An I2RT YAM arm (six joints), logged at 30 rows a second.
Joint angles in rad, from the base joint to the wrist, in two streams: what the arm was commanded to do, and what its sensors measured. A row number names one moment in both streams.
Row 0, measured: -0.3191 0.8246 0.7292 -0.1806 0.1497 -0.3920
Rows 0 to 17, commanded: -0.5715 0.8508 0.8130 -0.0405 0.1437 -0.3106; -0.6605 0.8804 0.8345 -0.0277 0.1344 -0.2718; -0.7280 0.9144 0.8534 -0.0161 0.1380 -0.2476; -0.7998 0.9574 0.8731 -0.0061 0.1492 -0.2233; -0.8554 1.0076 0.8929 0.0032 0.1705 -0.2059; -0.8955 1.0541 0.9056 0.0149 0.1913 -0.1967; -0.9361 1.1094 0.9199 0.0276 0.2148 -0.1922; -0.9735 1.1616 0.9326 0.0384 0.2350 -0.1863; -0.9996 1.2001 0.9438 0.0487 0.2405 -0.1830; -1.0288 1.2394 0.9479 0.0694 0.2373 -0.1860; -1.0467 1.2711 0.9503 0.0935 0.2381 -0.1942; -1.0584 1.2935 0.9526 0.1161 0.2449 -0.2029; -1.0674 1.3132 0.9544 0.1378 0.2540 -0.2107; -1.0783 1.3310 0.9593 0.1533 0.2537 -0.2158; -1.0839 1.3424 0.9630 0.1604 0.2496 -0.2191; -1.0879 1.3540 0.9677 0.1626 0.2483 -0.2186; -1.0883 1.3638 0.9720 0.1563 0.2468 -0.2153; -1.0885 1.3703 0.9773 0.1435 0.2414 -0.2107
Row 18, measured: -1.0832 1.3708 0.9443 0.0933 0.2344 -0.2234
